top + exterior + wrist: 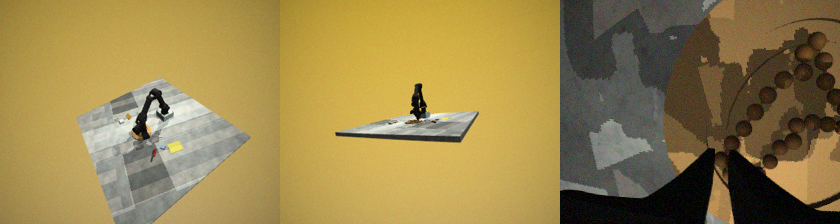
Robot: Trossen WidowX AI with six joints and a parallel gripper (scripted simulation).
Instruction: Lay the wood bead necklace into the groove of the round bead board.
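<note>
Right now the round bead board is 6 cm to the right of my gripper tip, 1 cm below it and 1 cm ahead of it. Round my gripper tip: thin grey stick: 12 cm behind, 6 cm to the left, 2 cm below; red-handled tool: 21 cm to the left, 1 cm below, 1 cm ahead; small blue block: 19 cm to the left, 10 cm behind, 1 cm below.
</note>
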